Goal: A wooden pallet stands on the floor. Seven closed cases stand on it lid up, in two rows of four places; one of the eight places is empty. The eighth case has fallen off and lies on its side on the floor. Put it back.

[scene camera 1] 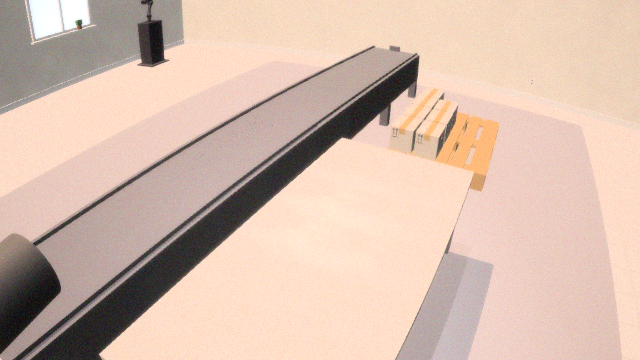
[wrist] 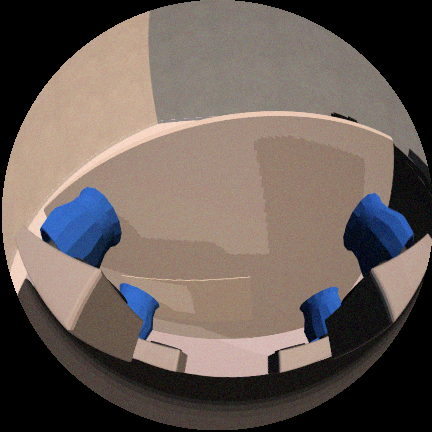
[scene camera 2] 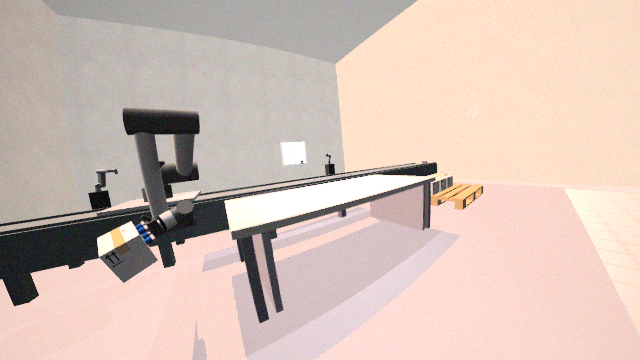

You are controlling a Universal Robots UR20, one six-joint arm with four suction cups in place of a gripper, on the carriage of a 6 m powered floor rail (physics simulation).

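Places are measured from the arm's base along level axes (x ahead, y left, z up), in centimetres.
Pixels of known places: hand at its tool point: (wrist: 233, 264).
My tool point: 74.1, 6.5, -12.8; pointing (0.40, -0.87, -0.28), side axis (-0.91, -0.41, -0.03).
Note:
Behind a point stands the place of what it marks, as x, y, z.
The eighth case (scene camera 2: 131, 261) {91.3, 7.4, -21.1} (wrist: 215, 200) {74.7, 6.7, -8.3} hangs in the air at the left in scene camera 2, tilted, its taped top facing up and left and its arrow marks pointing up. My gripper (scene camera 2: 145, 233) (wrist: 227, 265) {74.1, 6.5, -12.8} has its blue suction cups against a side face of this case, which fills the middle of the wrist view. The wooden pallet (scene camera 1: 486, 150) {130.1, 359.6, -42.6} (scene camera 2: 470, 192) {132.1, 362.6, -42.6} stands on the floor far away at the right. Upright cases (scene camera 1: 427, 140) (scene camera 2: 442, 184) stand on it in two rows. In scene camera 1 the right row looks shorter at its far end.
A long table (scene camera 1: 300, 240) {75.9, 146.3, -4.0} (scene camera 2: 320, 197) {105.9, 118.4, -4.0} stands between my arm and the pallet. The long dark rail (scene camera 1: 300, 175) (scene camera 2: 215, 220) runs behind it towards the pallet. Part of a dark arm link (scene camera 1: 25, 290) {80.6, 44.1, 56.3} shows at the lower left of scene camera 1. Pedestals stand behind the rail.

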